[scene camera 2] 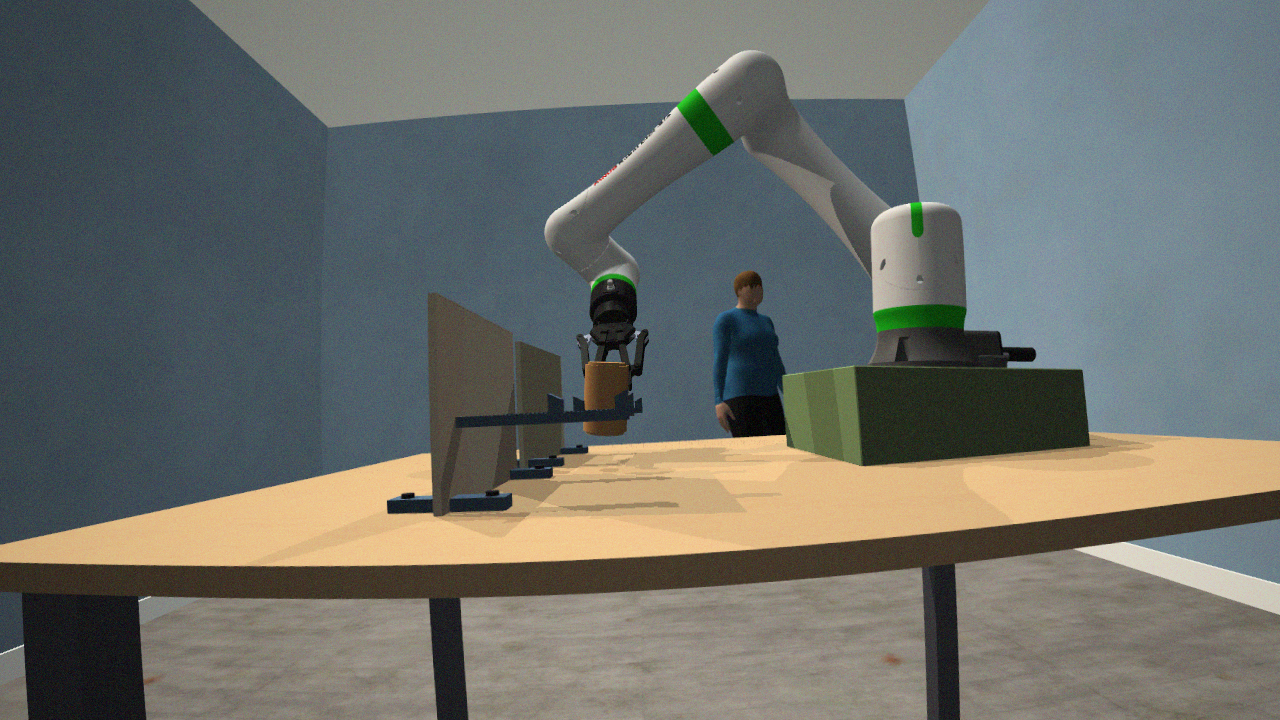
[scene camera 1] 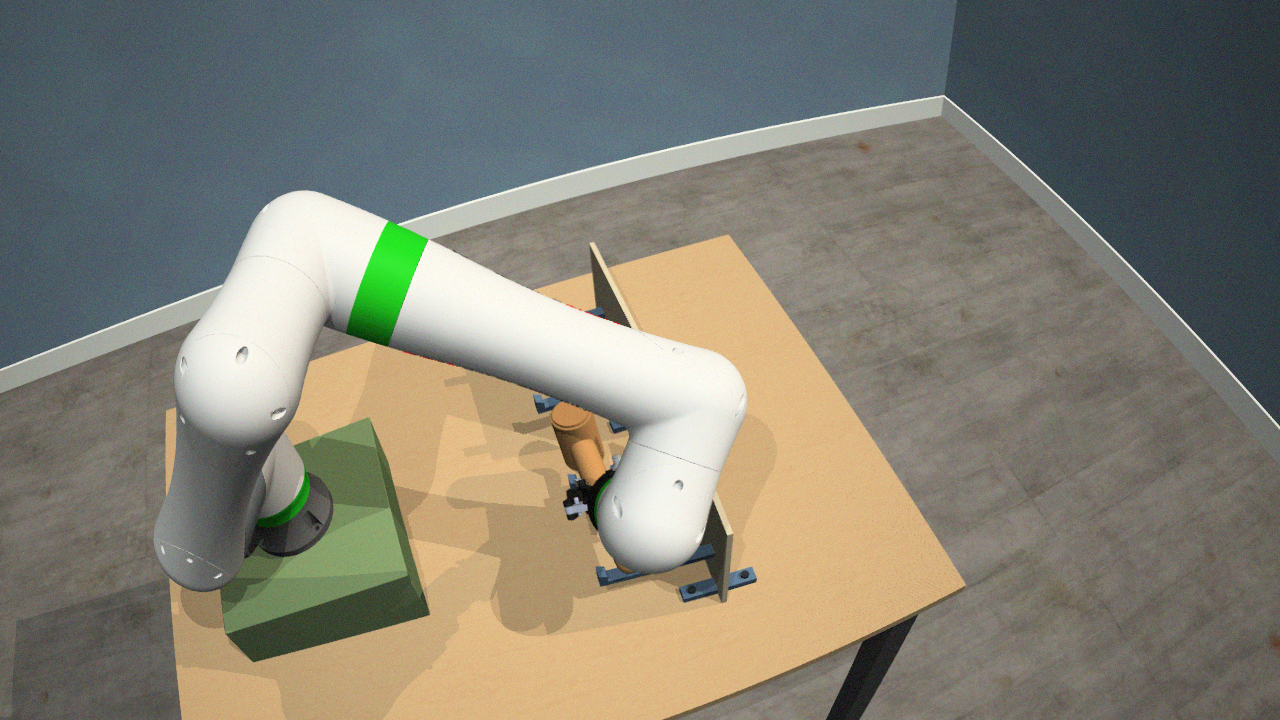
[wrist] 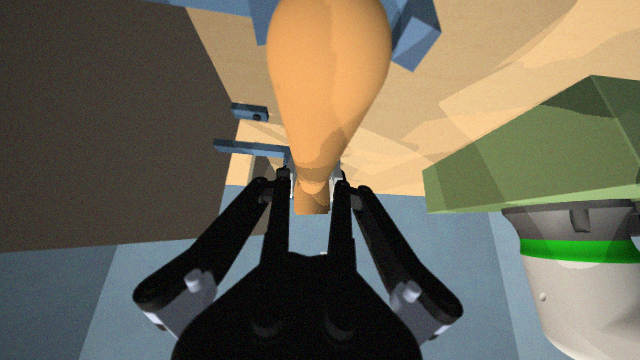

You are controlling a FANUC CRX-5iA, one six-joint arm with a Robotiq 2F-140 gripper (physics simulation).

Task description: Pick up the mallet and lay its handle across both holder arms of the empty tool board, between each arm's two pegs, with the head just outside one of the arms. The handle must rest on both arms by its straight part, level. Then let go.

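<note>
The orange mallet's handle (scene camera 1: 590, 465) (wrist: 330, 60) is between the fingers of my gripper (scene camera 1: 592, 473) (wrist: 314, 160), which is shut on it. In the wrist view, its rounded end is between the two pegs of the tool board's near arm (wrist: 220, 6). This near arm (scene camera 1: 617, 577) also shows in scene camera 1. The far arm (wrist: 250, 147) is close to my fingertips. The mallet head (scene camera 1: 577, 434) (scene camera 2: 605, 389) (wrist: 311, 202) is beyond the far arm and looks level. Whether the handle touches either arm is hidden. The upright board panel (scene camera 1: 720, 546) (wrist: 110, 125) is beside the handle.
Another tool board (scene camera 1: 608, 282) (scene camera 2: 460, 385) stands further along the table (scene camera 1: 805, 447), and its blue arm (scene camera 2: 528, 419) crosses in front of the mallet head in scene camera 2. The green block (scene camera 1: 322, 573) (scene camera 2: 975, 411) carries the robot base. A person (scene camera 2: 750, 358) stands behind the table.
</note>
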